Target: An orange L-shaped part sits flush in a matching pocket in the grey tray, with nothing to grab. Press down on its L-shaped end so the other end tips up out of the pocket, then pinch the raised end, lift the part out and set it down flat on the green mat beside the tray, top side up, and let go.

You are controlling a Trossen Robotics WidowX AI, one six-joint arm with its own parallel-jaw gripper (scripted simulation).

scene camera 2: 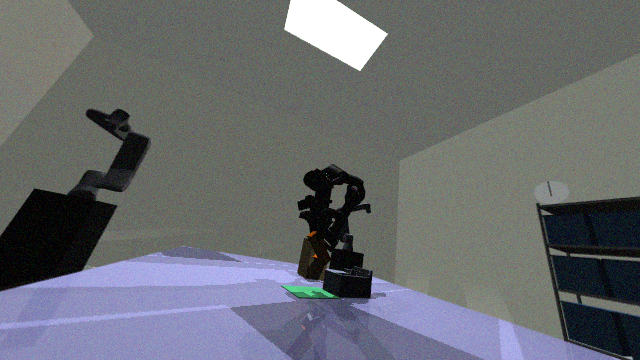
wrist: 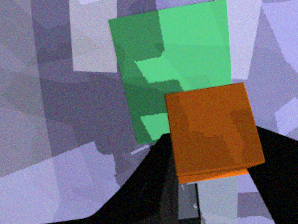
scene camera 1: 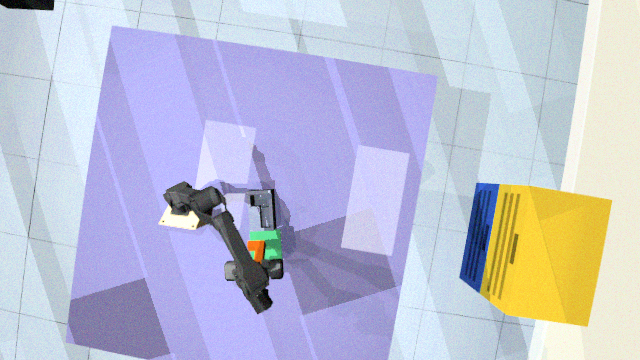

my gripper: holds an orange L-shaped part
